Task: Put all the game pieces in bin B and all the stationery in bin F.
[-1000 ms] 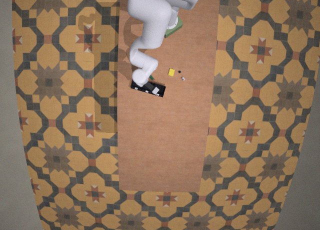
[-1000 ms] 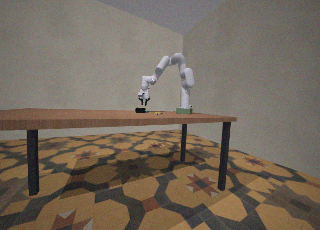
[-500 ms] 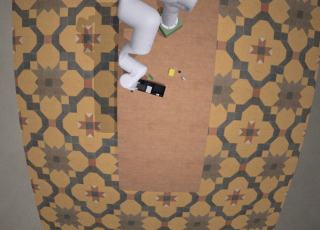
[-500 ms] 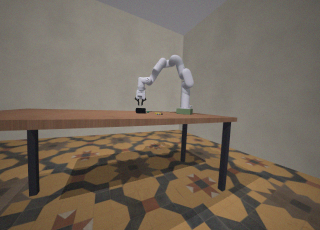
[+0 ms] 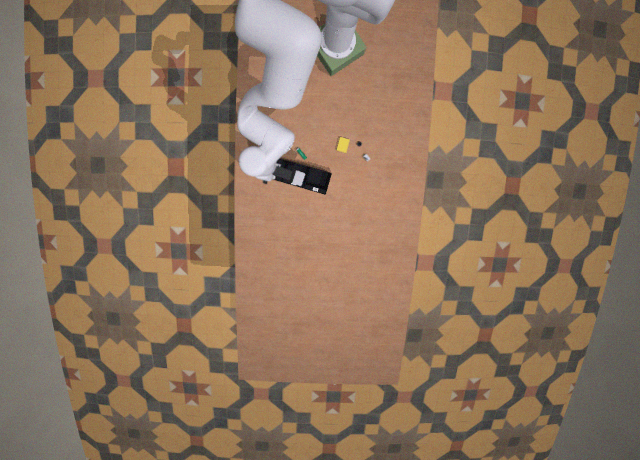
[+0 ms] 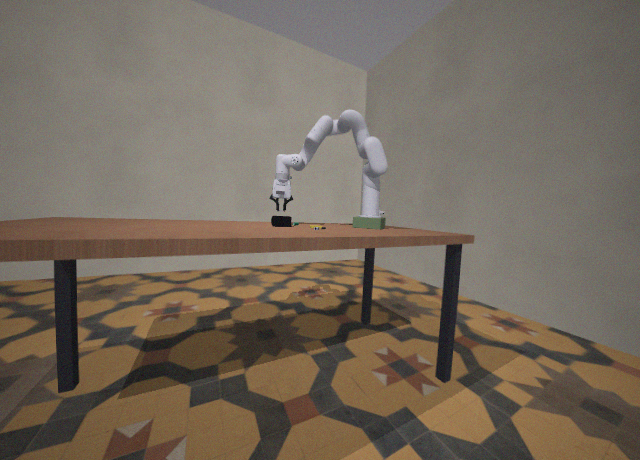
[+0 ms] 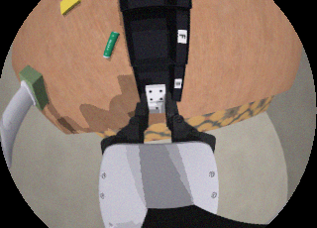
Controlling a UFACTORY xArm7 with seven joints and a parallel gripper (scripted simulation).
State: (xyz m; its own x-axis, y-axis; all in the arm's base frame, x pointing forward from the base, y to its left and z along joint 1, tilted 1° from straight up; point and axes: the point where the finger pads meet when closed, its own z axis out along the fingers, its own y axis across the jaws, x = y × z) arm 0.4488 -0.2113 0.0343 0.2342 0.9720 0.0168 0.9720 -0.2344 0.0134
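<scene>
Now: hand 25 cm to the right of the yellow block, 9 cm past it and 8 cm above it. Also, from my hand: white piece 2 cm below; green piece 10 cm to the left, 8 cm below, 5 cm behind; black triple bin 8 cm to the left, 7 cm below, 3 cm ahead.
</scene>
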